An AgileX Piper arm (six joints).
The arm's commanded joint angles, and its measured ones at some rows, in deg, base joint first. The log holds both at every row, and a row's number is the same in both.
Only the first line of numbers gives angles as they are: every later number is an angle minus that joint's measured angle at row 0.
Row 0, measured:
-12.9 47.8 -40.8 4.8 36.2 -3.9
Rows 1 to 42, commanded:
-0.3 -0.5 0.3 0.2 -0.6 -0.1
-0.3 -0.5 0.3 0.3 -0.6 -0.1
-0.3 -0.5 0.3 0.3 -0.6 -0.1
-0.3 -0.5 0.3 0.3 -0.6 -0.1
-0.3 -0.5 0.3 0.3 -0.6 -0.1
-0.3 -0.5 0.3 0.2 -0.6 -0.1
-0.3 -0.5 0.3 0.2 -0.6 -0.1
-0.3 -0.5 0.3 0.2 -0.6 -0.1
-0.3 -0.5 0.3 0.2 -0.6 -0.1
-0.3 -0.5 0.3 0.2 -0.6 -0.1
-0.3 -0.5 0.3 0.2 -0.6 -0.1
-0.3 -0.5 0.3 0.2 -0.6 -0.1
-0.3 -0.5 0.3 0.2 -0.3 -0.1
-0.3 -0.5 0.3 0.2 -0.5 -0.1
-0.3 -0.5 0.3 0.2 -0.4 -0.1
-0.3 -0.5 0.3 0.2 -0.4 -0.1
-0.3 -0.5 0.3 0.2 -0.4 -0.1
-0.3 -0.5 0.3 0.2 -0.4 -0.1
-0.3 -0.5 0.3 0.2 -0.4 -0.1
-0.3 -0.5 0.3 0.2 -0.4 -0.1
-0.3 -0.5 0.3 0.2 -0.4 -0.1
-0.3 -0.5 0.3 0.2 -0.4 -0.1
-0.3 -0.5 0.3 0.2 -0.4 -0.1
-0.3 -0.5 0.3 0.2 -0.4 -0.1
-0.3 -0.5 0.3 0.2 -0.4 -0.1
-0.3 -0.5 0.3 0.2 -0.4 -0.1
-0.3 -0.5 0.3 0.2 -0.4 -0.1
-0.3 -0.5 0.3 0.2 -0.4 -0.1
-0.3 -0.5 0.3 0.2 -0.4 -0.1
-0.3 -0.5 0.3 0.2 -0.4 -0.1
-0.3 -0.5 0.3 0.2 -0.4 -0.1
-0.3 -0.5 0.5 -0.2 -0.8 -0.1
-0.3 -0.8 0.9 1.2 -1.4 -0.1
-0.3 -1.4 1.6 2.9 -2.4 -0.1
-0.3 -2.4 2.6 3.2 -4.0 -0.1
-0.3 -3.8 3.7 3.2 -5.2 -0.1
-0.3 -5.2 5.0 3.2 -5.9 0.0
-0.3 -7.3 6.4 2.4 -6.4 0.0
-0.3 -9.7 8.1 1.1 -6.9 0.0
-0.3 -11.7 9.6 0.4 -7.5 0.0
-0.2 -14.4 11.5 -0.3 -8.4 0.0
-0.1 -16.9 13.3 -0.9 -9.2 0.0
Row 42, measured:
0.0 -8.6 7.5 1.7 -6.0 0.0
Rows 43 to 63, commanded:
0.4 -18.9 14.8 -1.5 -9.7 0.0
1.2 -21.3 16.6 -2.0 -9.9 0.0
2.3 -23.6 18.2 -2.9 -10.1 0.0
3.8 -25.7 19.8 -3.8 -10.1 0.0
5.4 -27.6 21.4 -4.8 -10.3 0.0
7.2 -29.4 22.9 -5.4 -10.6 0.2
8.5 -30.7 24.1 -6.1 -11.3 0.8
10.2 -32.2 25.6 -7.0 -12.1 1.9
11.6 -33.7 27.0 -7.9 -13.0 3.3
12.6 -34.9 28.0 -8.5 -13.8 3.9
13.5 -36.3 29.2 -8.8 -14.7 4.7
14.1 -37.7 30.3 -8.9 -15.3 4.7
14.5 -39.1 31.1 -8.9 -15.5 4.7
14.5 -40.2 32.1 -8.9 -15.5 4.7
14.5 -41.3 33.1 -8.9 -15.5 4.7
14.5 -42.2 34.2 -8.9 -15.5 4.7
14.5 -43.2 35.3 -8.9 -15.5 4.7
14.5 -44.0 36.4 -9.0 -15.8 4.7
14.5 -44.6 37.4 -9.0 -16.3 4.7
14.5 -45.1 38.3 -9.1 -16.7 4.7
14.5 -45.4 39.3 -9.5 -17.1 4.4
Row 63, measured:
14.1 -43.3 35.8 -8.1 -14.7 4.6
